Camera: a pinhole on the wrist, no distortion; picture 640 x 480 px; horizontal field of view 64.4 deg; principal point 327.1 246.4 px. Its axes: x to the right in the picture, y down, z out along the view. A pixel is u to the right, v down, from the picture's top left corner.
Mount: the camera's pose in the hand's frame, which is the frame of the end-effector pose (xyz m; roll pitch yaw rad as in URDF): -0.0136 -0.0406 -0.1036 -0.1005 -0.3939 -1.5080
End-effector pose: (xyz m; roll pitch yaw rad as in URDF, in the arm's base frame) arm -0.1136 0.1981 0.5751 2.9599 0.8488 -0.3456
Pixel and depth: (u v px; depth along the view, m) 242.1 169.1 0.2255
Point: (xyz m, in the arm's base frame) -0.2203 0.1344 0.5493
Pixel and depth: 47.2 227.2 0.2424
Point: -0.2092 0.0352 0.5605
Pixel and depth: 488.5 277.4 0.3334
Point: -0.2706 0.2172 0.3885
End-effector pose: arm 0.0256 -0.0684 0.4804 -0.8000 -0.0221 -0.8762
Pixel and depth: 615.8 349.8 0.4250
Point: 0.2502 -0.0265 0.8110
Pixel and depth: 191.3 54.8 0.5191
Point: 0.2502 0.3498 0.5086
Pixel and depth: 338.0 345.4 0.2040
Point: 0.1159 -0.0466 0.5130
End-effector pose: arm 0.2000 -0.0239 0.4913 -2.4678 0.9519 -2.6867
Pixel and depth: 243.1 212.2 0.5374
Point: 0.5394 0.1087 0.2496
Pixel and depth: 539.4 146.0 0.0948
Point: 0.2076 -0.0560 0.5244
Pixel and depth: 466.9 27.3 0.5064
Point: 0.6668 -0.0789 0.4361
